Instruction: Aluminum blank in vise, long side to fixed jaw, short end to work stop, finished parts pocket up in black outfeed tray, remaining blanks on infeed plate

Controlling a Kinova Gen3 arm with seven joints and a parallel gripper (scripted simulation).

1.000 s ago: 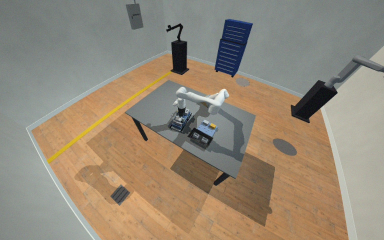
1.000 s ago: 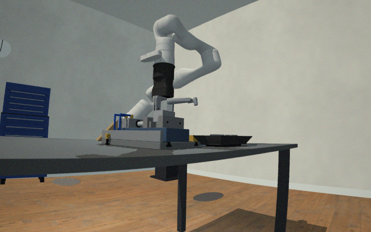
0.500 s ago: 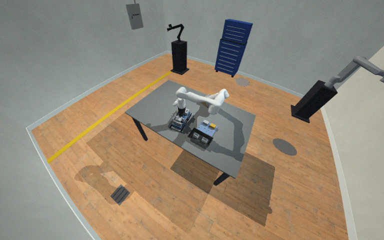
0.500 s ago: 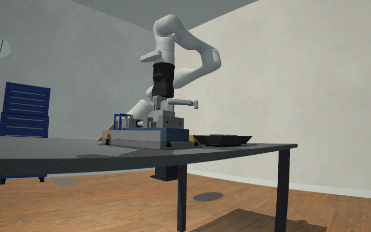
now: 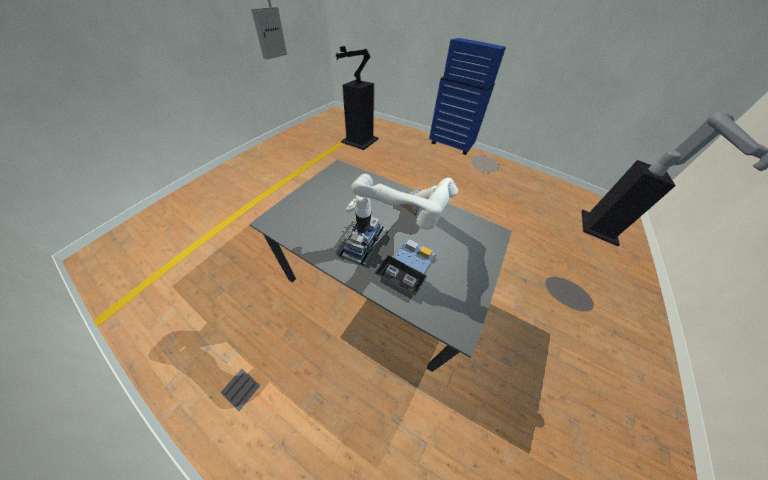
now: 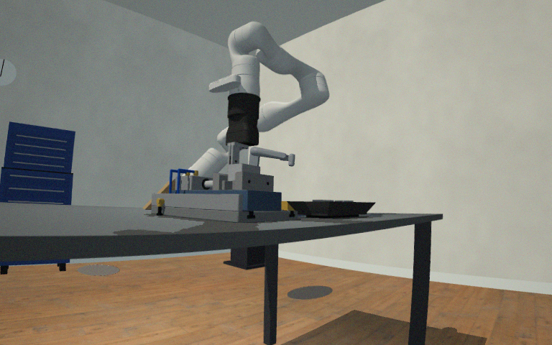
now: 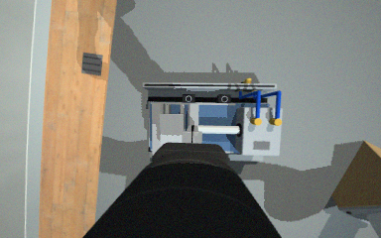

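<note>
My gripper is now 4 cm short of the gray blank and 2 cm above it. From my hand the other things lie so: yellow brass blank: 35 cm to the left, 14 cm behind, 10 cm below.
</note>
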